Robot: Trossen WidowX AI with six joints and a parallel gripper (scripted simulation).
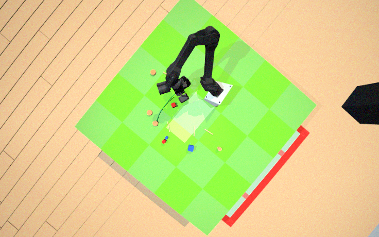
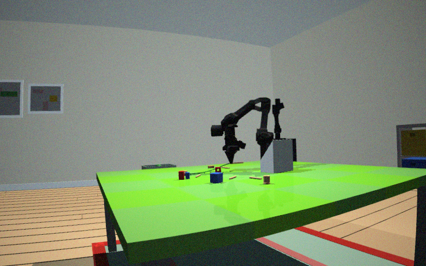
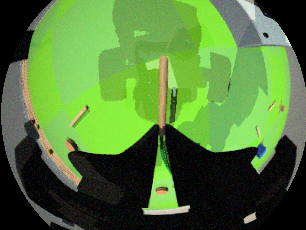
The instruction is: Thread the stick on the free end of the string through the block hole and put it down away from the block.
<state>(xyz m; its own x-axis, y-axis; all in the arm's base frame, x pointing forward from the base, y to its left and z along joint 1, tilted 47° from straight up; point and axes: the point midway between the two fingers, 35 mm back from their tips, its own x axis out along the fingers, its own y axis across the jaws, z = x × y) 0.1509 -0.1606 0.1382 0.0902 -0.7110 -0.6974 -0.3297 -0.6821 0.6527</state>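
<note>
Now: gripper tip 100 mm short of the red block, 30 mm to the right of it and 20 mm above it. From my gripper tip the other things lie so: red cylinder 350 mm ahead, 140 mm to the left, 20 mm below; thin wooden stick 10 mm behind; round wooden button 290 mm ahead, 30 mm below, 10 mm to the left.
</note>
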